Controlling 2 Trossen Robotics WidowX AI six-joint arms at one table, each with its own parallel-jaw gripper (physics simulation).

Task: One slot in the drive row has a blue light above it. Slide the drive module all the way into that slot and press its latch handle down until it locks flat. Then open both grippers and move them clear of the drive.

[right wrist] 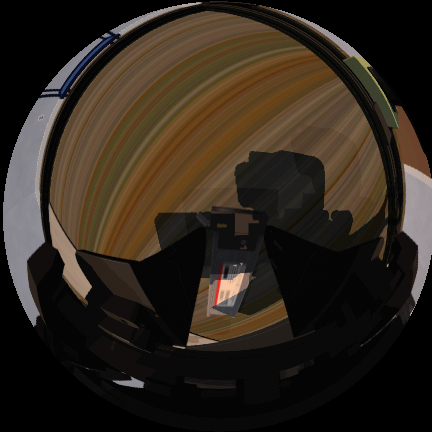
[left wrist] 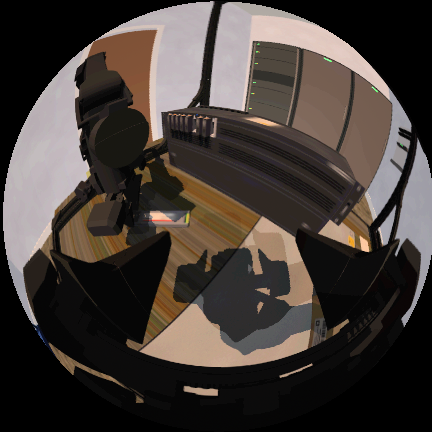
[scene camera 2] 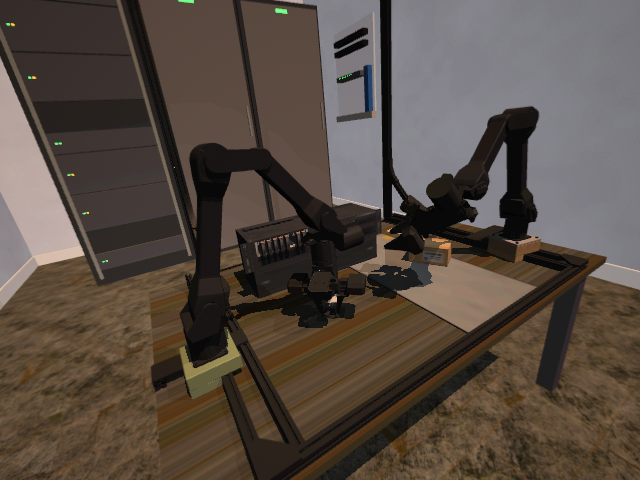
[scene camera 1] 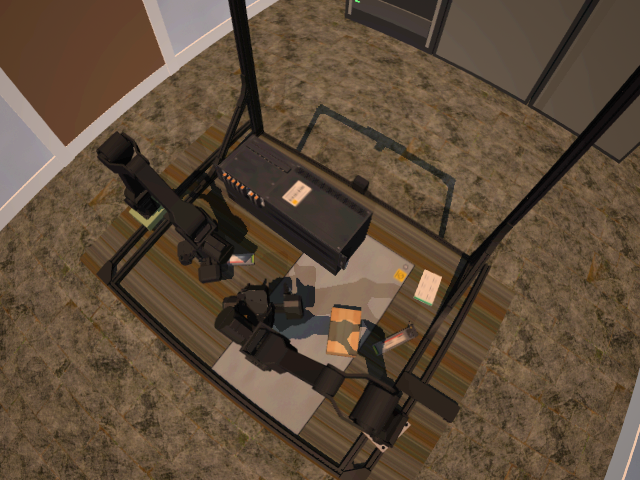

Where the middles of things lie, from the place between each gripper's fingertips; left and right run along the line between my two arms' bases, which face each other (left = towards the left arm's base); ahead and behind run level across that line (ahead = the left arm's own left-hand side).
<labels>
Now: right hand 8 cm past the grey mat (scene camera 1: 374,274), 34 cm to the right of it and 1 cm above it.
My left gripper is now 50 mm past the grey mat, 130 mm to the right of it and 140 mm above it.
</labels>
